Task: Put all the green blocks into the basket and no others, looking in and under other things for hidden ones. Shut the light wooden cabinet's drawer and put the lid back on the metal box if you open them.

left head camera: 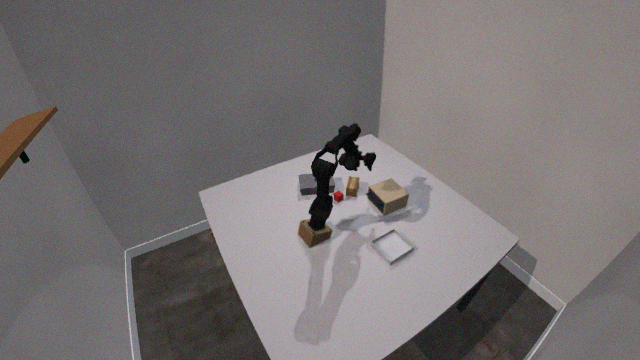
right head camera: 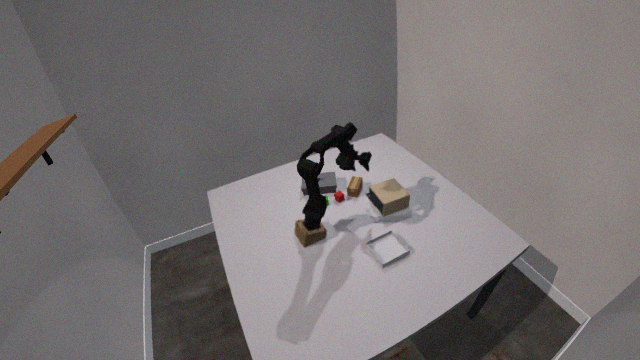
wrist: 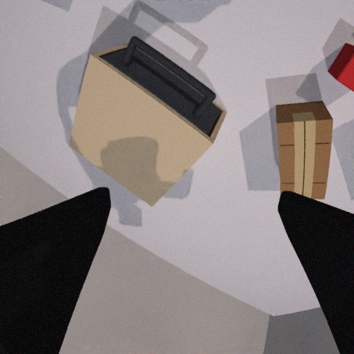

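My gripper (left head camera: 373, 162) (right head camera: 369, 161) (wrist: 197, 199) is open and empty, high above the table's far part. The light wooden cabinet (left head camera: 392, 192) (right head camera: 392, 195) (wrist: 145, 120) stands below it; its dark drawer front with a handle looks shut in the wrist view. A green block (right head camera: 327, 200) shows partly behind my arm in the right head view; the arm hides it in the left head view. The grey metal box (left head camera: 307, 184) (right head camera: 327, 183) stands at the back left, lid apparently on, partly behind the arm. The shallow light grey basket (left head camera: 403, 255) (right head camera: 397, 258) shows no block inside.
A red block (left head camera: 338, 196) (right head camera: 339, 196) (wrist: 345, 67) lies between the metal box and a brown block-shaped item with a pale stripe (left head camera: 353, 186) (right head camera: 355, 186) (wrist: 304, 155). That item stands left of the cabinet in the head views. My arm's wooden base (left head camera: 315, 234) (right head camera: 310, 234) stands at the left.
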